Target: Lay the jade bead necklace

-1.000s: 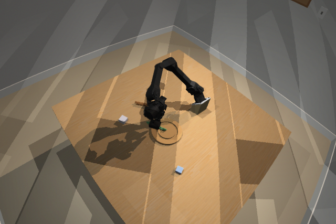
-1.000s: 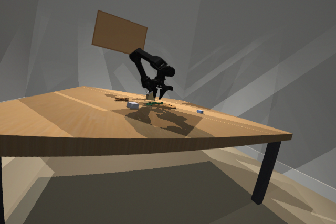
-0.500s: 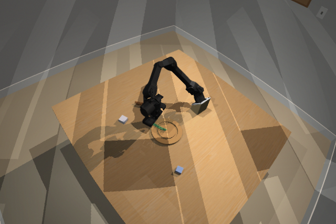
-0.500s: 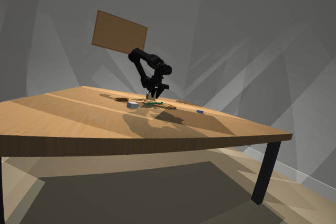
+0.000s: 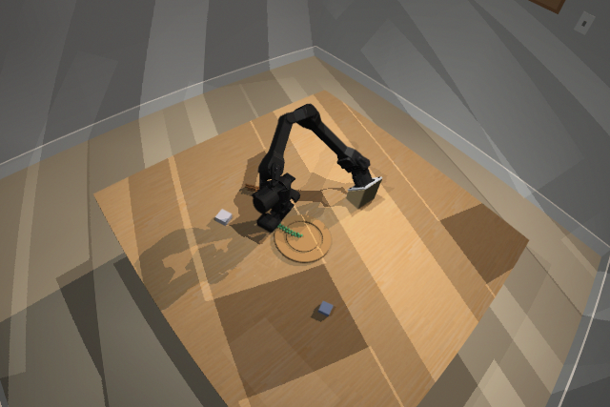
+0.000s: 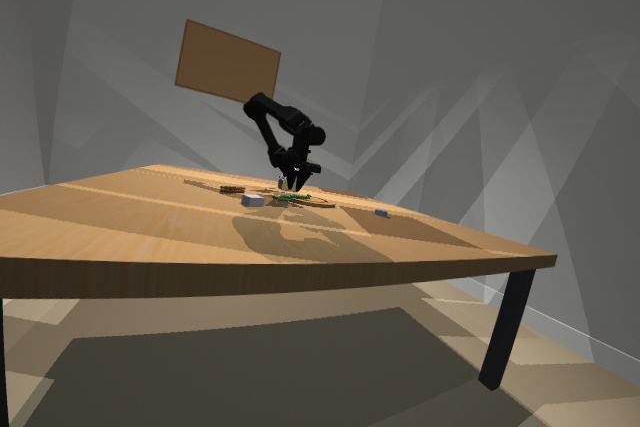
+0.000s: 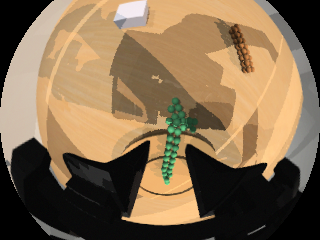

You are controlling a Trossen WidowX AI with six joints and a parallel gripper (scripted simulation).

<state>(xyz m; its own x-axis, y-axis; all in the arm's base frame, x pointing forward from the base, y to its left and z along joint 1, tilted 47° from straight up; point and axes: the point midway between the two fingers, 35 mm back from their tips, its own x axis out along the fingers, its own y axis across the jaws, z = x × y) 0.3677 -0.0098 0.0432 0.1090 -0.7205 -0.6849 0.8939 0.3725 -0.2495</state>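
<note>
Now: gripper tip 8 cm to the right of the round wooden bead board, 6 cm past it and 3 cm above it. Also, from my gripper tip: blue block (34 cm to the left, 4 cm ahead, 3 cm below); pale grey block (15 cm ahead, 13 cm to the right, 3 cm below).
</note>
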